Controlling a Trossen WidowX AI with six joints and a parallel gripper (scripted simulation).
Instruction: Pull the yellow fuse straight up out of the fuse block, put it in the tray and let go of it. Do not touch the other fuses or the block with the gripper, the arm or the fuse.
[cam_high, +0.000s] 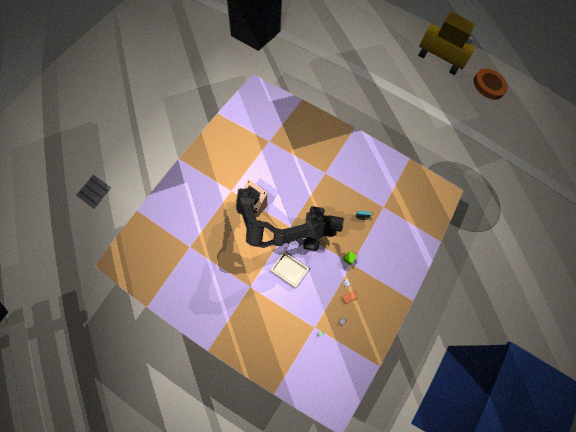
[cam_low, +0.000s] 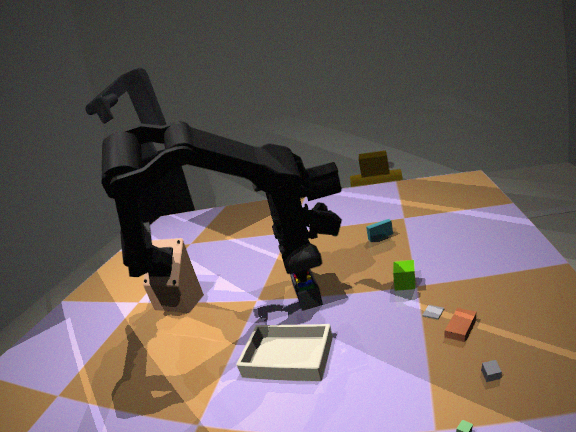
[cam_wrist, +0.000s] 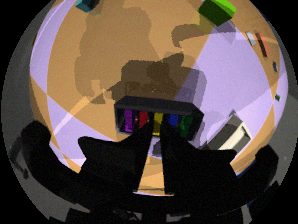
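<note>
Right now the shallow beige tray is 18 cm to the right of my gripper tip, 3 cm below it and 2 cm ahead of it. The rest, counted from my gripper tip: green cube: 20 cm ahead, 2 cm to the left, 1 cm below; then teal block: 23 cm to the left, 13 cm ahead, 2 cm below; then yellow fuse: 1 cm below.
</note>
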